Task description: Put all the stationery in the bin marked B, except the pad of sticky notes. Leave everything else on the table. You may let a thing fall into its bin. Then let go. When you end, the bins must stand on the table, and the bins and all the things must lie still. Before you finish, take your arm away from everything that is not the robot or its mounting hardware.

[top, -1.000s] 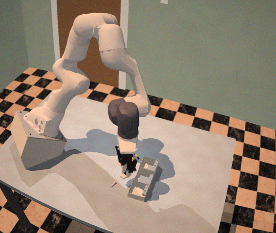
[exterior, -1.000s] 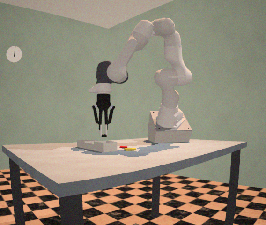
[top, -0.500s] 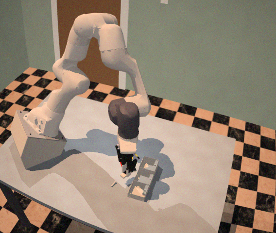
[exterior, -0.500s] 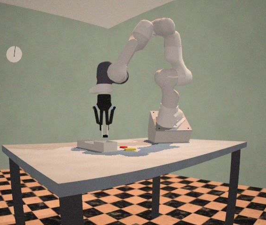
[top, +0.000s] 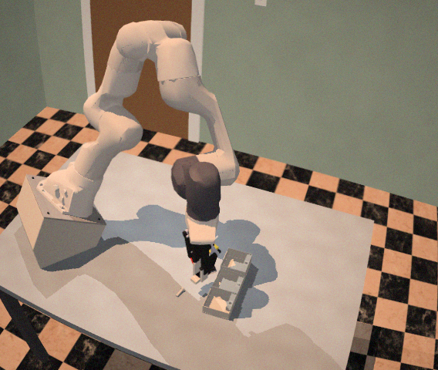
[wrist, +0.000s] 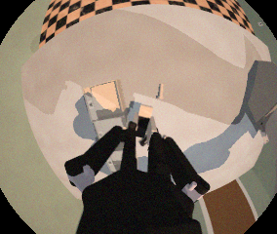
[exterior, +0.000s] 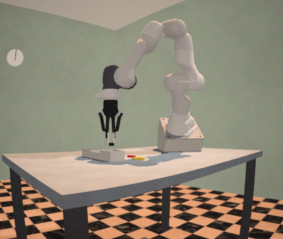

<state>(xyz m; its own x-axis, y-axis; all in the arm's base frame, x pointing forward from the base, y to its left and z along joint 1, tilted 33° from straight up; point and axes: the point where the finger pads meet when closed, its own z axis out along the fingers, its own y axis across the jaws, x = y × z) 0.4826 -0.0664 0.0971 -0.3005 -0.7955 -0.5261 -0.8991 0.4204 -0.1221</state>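
The black-and-white block is 3 cm below my hand and 1 cm to the right of it. The rest, counted from my hand: black pen-like thing: 9 cm below, 8 cm to the left, 1 cm behind; bin: 8 cm ahead, 7 cm below, 4 cm to the left; small white thing: 9 cm below, 5 cm behind, 4 cm to the right.
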